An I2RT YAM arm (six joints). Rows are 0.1 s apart.
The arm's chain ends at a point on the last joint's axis. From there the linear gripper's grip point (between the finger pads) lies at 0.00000 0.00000 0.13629 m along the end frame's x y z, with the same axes.
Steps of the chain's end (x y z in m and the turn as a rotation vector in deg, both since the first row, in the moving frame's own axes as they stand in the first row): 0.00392, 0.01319, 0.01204, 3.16, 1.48, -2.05; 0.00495, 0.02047, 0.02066, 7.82, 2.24, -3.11; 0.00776, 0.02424, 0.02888, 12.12, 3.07, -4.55; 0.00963, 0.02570, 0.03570, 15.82, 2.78, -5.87; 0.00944, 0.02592, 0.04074, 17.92, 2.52, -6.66; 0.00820, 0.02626, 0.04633, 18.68, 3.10, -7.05; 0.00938, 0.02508, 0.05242, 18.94, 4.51, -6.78; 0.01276, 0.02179, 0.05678, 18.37, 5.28, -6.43; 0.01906, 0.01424, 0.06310, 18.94, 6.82, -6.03
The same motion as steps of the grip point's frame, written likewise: 0.00730, 0.00562, 0.01179, 3.16, 1.48, -2.05; 0.00975, 0.00180, 0.01929, 7.82, 2.24, -3.11; 0.01386, -0.00462, 0.02565, 12.12, 3.07, -4.55; 0.01423, -0.01171, 0.03038, 15.82, 2.78, -5.87; 0.01287, -0.01625, 0.03401, 17.92, 2.52, -6.66; 0.01272, -0.01771, 0.03896, 18.68, 3.10, -7.05; 0.01724, -0.01963, 0.04464, 18.94, 4.51, -6.78; 0.02264, -0.02171, 0.04927, 18.37, 5.28, -6.43; 0.03258, -0.03065, 0.05478, 18.94, 6.82, -6.03
